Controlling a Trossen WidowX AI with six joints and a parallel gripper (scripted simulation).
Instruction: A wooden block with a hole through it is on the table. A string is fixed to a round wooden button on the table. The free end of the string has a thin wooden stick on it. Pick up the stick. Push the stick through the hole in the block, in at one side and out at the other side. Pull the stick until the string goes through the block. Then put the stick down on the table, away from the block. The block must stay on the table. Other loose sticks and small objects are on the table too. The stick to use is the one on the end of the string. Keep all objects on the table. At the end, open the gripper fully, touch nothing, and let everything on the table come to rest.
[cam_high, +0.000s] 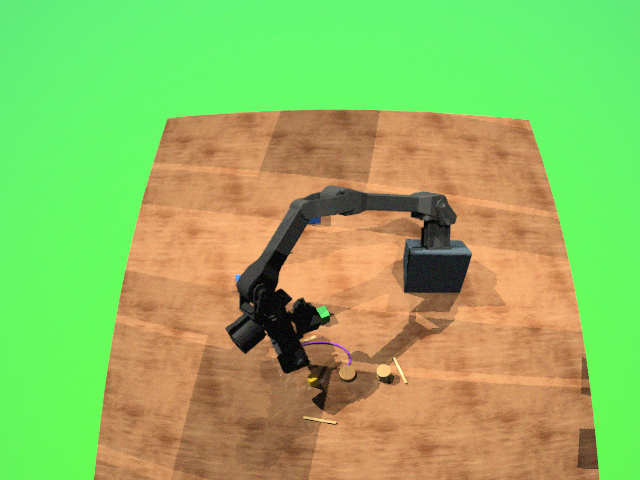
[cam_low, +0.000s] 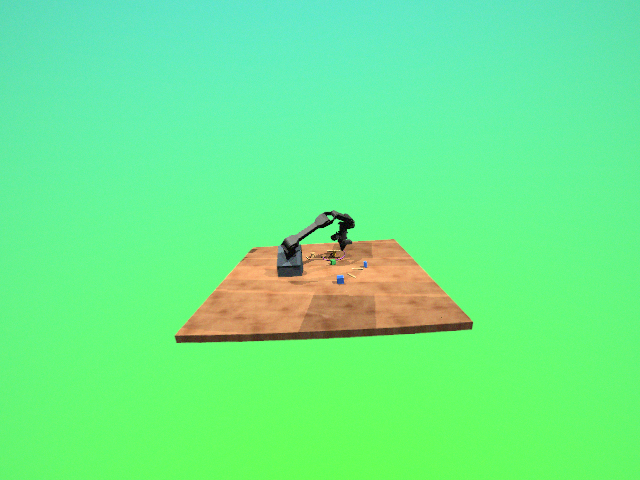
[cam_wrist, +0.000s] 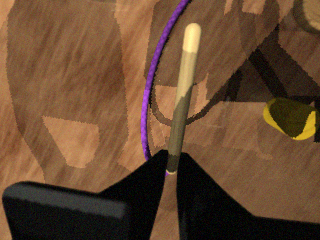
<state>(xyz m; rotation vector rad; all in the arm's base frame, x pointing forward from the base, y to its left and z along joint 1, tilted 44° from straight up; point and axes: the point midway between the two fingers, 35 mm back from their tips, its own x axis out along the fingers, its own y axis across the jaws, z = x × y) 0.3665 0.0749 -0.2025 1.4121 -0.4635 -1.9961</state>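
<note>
My gripper tip is 11 cm to the left of the green block, 8 cm past it and 4 cm above it. The rest, counted from my gripper tip: yellow cylinder: 7 cm to the left, 5 cm behind, 4 cm below; thin wooden stick: 1 cm behind; round wooden button: 13 cm behind, 6 cm to the left, 5 cm below.
</note>
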